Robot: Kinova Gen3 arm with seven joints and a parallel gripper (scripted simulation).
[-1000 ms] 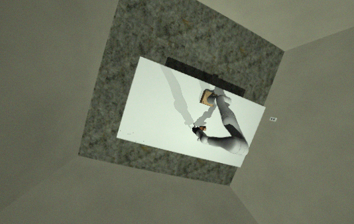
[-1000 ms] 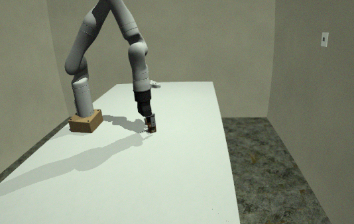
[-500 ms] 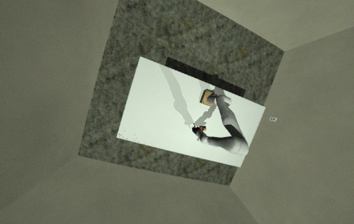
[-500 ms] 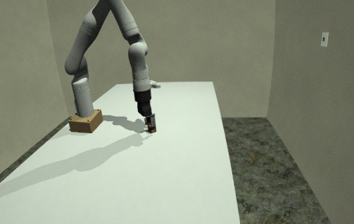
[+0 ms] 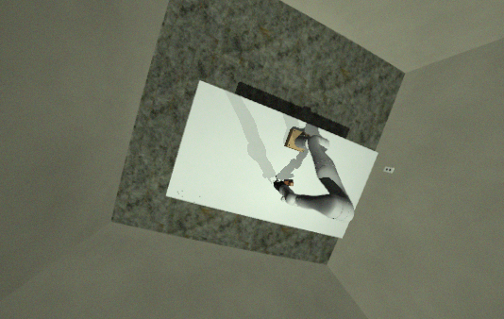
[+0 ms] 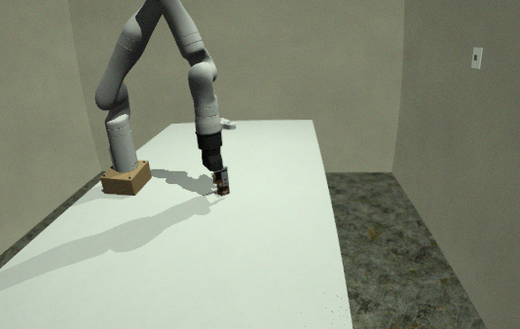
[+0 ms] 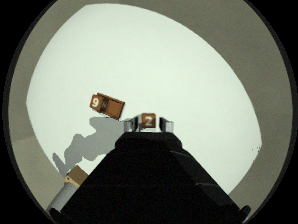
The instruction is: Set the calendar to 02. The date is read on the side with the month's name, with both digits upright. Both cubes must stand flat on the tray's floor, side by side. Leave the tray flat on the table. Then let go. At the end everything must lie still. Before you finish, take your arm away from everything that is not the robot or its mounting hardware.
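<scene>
Now: the brown calendar cube 40 mm below my hand. From my hand the other things lie so: brown tray (30 mm behind, 100 mm to the left, 50 mm below).
</scene>
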